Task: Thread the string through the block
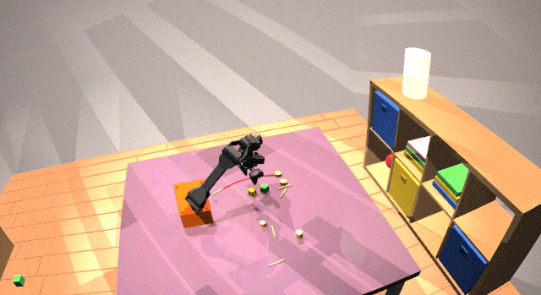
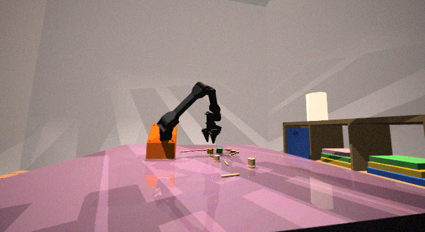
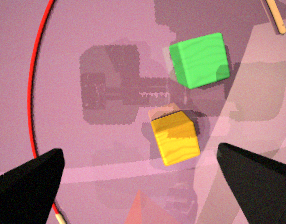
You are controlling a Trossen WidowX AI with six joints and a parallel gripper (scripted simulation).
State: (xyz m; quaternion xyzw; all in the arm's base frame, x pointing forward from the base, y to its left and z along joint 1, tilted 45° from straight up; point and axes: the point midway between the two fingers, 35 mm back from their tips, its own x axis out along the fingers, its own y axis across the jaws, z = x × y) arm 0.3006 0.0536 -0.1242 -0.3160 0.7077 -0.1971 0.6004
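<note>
The thin wooden stick is 16 cm behind my gripper tip, 6 cm to the left of it and 6 cm below it. The rest, counted from my gripper tip: green cube (6 cm ahead, 5 cm below, 3 cm to the right); then yellow wooden block (5 cm below, 3 cm to the right, 1 cm behind); then round wooden button (17 cm ahead, 7 cm to the left, 6 cm below).
</note>
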